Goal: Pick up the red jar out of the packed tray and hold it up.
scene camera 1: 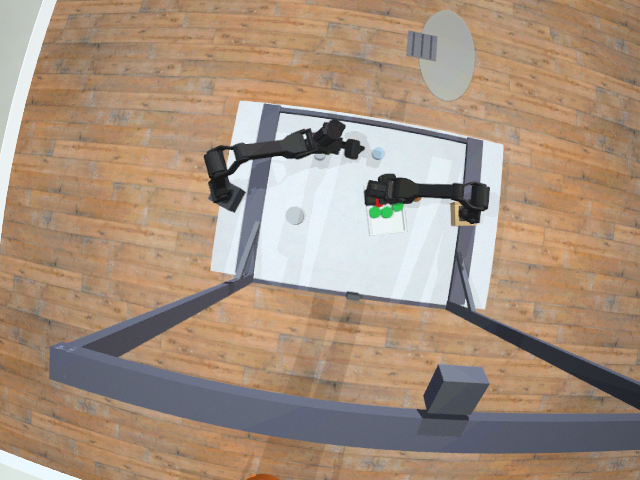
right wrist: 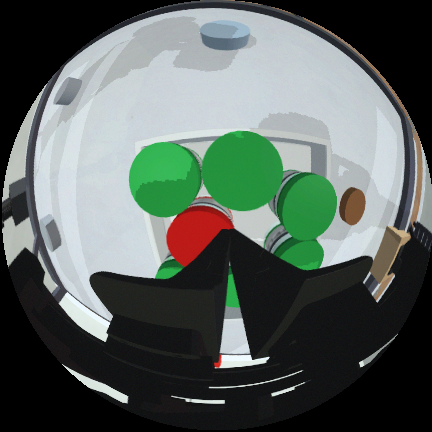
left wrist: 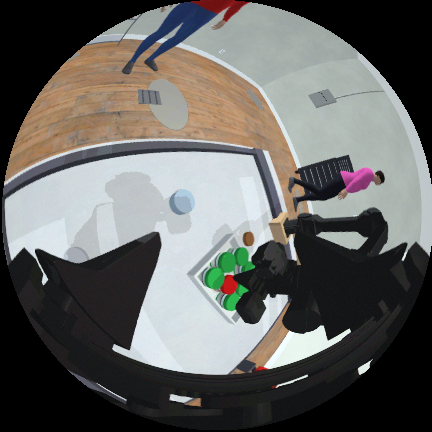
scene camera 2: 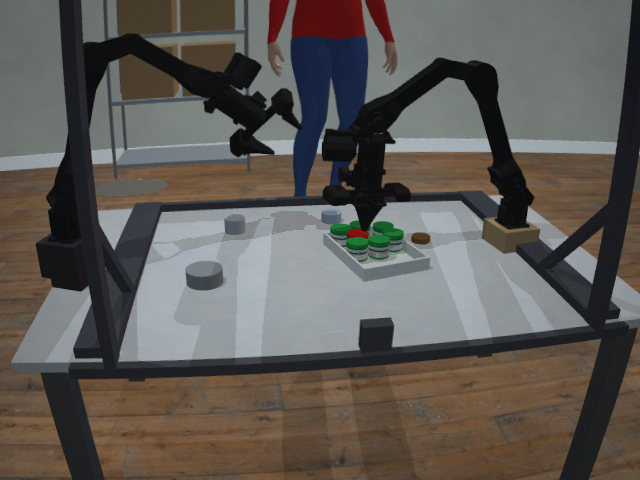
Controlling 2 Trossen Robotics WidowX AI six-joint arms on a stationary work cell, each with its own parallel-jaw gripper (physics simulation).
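Where they show: left gripper, between the fingertips: (left wrist: 229,238) (scene camera 2: 287,141); right gripper, between the fingertips: (scene camera 1: 383,199) (right wrist: 227,235) (left wrist: 233,277) (scene camera 2: 363,230); left arm's base, origin of its link: (scene camera 1: 223,193) (scene camera 2: 67,236); right arm's base, origin of its link: (scene camera 1: 466,213) (right wrist: 397,258) (left wrist: 286,227) (scene camera 2: 511,223).
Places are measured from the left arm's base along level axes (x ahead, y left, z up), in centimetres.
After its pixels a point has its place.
Note:
The red jar (scene camera 1: 378,203) @(y 26.4, x 55.9, z -4.7 cm) (scene camera 2: 356,234) @(y 26.2, x 55.6, z -4.7 cm) (left wrist: 228,284) @(y 27.5, x 55.1, z -4.7 cm) (right wrist: 195,235) @(y 27.8, x 55.1, z -4.7 cm) stands among several green-lidded jars (scene camera 1: 386,212) @(y 24.7, x 60.5, z -4.7 cm) (scene camera 2: 378,246) @(y 22.6, x 60.9, z -5.5 cm) (left wrist: 215,277) @(y 30.0, x 51.3, z -4.7 cm) (right wrist: 242,171) @(y 32.7, x 55.4, z -4.7 cm) in the white tray (scene camera 1: 387,234) @(y 17.7, x 65.2, z -6.8 cm) (scene camera 2: 395,269) @(y 17.6, x 65.1, z -8.1 cm). My right gripper (scene camera 2: 366,227) @(y 28.9, x 56.8, z -4.7 cm) (right wrist: 227,235) @(y 28.9, x 56.8, z -4.7 cm) points down over the tray; its fingertips meet with nothing between them. In the right wrist view a finger covers part of the red lid, and the jar lies to the left of the tips. Whether they touch is unclear. My left gripper (scene camera 2: 286,140) @(y 37.4, x 37.3, z 12.5 cm) (left wrist: 229,238) @(y 37.4, x 37.3, z 12.5 cm) is wide open and empty, high above the table.
A pale blue disc (scene camera 1: 378,153) @(y 45.7, x 46.3, z -7.2 cm) (scene camera 2: 331,215) @(y 43.6, x 46.7, z -7.2 cm) (left wrist: 181,202) @(y 45.4, x 45.5, z -7.2 cm) (right wrist: 225,35) @(y 44.3, x 47.3, z -7.2 cm) lies behind the tray. A brown disc (scene camera 2: 420,237) @(y 37.0, x 69.2, z -8.4 cm) (left wrist: 248,238) @(y 37.9, x 68.6, z -8.4 cm) (right wrist: 352,206) @(y 37.6, x 68.5, z -8.4 cm) lies to its right. Grey cylinders (scene camera 2: 204,274) @(y 3.4, x 29.5, z -6.6 cm) (scene camera 2: 234,224) @(y 31.3, x 25.8, z -6.9 cm) stand left. A tan block (scene camera 2: 509,235) @(y 35.0, x 89.8, z -5.1 cm) sits under the right arm.

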